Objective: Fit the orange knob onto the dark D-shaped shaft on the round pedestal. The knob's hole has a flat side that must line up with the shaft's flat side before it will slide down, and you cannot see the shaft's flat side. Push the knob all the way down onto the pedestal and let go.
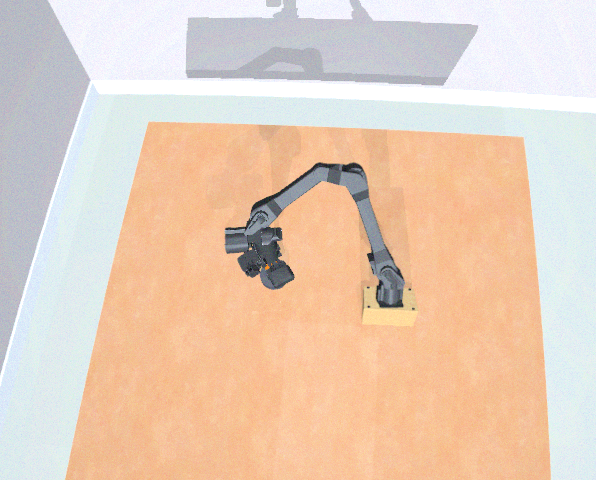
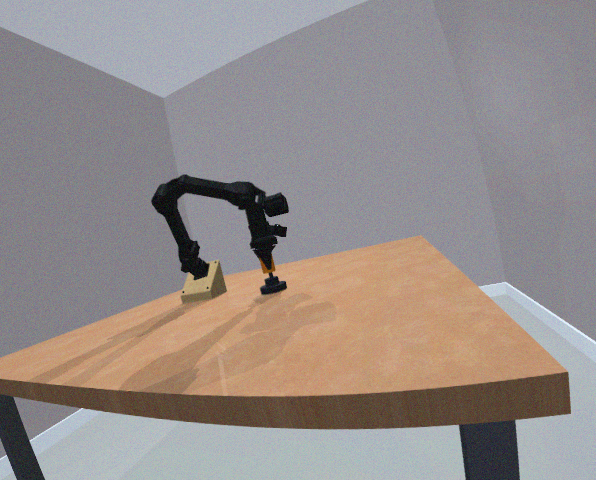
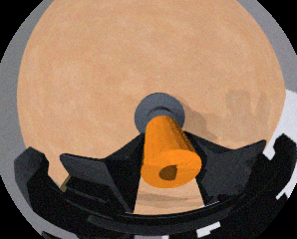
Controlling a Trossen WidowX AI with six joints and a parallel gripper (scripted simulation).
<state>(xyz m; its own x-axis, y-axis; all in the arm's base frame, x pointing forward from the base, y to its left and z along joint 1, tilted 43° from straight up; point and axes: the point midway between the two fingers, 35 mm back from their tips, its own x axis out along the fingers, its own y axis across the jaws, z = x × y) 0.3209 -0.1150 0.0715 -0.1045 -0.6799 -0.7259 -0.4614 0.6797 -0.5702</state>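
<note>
My gripper tip is 2 cm below the orange knob. From my gripper tip the other things lie so: dark round pedestal: 4 cm below.
</note>
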